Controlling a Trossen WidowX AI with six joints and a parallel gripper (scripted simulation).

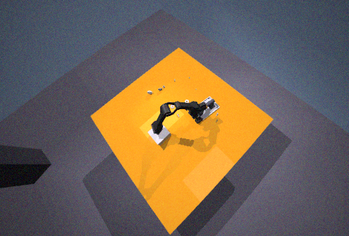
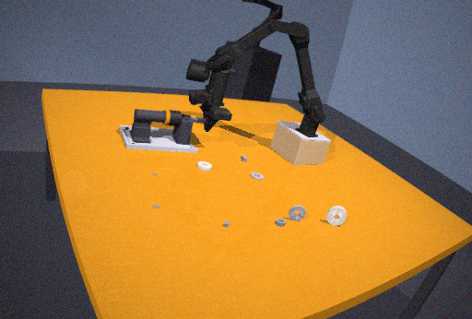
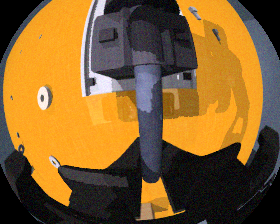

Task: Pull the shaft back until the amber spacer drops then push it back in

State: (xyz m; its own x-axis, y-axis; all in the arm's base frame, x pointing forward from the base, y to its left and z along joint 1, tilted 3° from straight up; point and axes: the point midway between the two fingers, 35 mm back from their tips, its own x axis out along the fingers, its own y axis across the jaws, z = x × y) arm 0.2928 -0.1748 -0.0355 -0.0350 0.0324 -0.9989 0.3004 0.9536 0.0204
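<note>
My gripper tip is 8 cm short of the dark shaft, 2 cm to the left of it and 3 cm below it. Also, from my gripper tip: grey ring: 2 cm behind, 24 cm to the left, 4 cm below; amber spacer: 14 cm ahead, 4 cm to the right, 3 cm above; white ring: 11 cm ahead, 15 cm to the left, 4 cm below.
</note>
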